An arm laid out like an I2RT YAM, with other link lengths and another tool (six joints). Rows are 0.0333 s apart.
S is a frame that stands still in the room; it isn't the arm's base.
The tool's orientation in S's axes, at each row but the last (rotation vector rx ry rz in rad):
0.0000 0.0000 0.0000
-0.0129 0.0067 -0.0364
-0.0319 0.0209 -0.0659
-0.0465 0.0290 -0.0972
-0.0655 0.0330 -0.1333
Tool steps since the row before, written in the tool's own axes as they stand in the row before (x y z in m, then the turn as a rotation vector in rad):
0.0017 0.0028 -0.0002 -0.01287 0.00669 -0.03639
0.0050 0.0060 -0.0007 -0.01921 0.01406 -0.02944
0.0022 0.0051 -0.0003 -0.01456 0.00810 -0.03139
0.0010 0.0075 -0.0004 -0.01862 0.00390 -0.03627
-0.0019 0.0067 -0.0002 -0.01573 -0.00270 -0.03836
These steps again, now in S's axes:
0.0017 0.0028 -0.0002 -0.01287 0.00669 -0.03639
0.0052 0.0058 -0.0008 -0.01889 0.01437 -0.02950
0.0025 0.0049 -0.0005 -0.01468 0.00806 -0.03134
0.0017 0.0073 -0.0008 -0.01928 0.00406 -0.03591
-0.0010 0.0069 -0.0006 -0.01737 -0.00298 -0.03763

